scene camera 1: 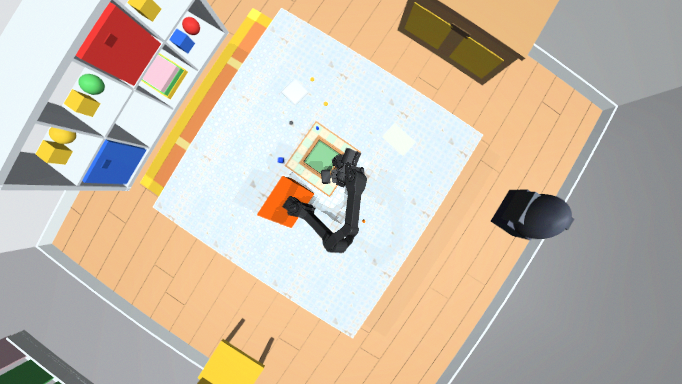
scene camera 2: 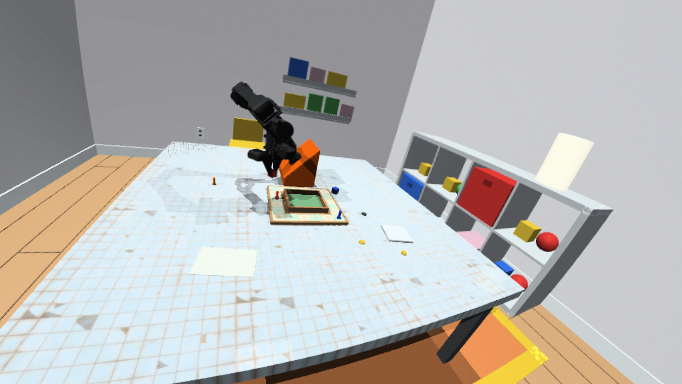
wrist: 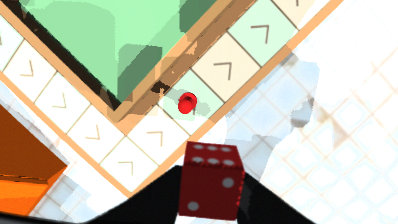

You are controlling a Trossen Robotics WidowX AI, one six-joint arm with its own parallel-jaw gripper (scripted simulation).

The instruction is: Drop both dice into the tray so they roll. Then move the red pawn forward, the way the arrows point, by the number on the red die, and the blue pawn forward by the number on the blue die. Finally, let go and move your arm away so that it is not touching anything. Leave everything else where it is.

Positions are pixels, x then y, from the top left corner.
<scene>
my gripper: holds a red die (wrist: 212,175)
</scene>
